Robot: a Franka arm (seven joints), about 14 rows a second.
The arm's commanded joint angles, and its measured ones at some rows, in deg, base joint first. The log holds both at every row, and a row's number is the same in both.
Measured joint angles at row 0: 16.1 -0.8 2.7 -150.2 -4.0 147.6 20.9
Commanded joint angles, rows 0 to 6: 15.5 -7.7 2.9 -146.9 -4.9 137.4 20.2; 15.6 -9.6 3.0 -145.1 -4.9 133.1 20.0; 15.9 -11.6 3.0 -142.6 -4.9 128.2 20.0; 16.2 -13.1 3.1 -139.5 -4.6 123.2 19.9; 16.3 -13.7 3.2 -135.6 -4.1 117.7 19.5; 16.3 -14.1 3.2 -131.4 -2.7 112.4 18.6; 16.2 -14.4 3.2 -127.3 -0.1 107.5 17.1
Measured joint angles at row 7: 16.3 -13.4 3.0 -134.8 -3.2 116.4 19.8
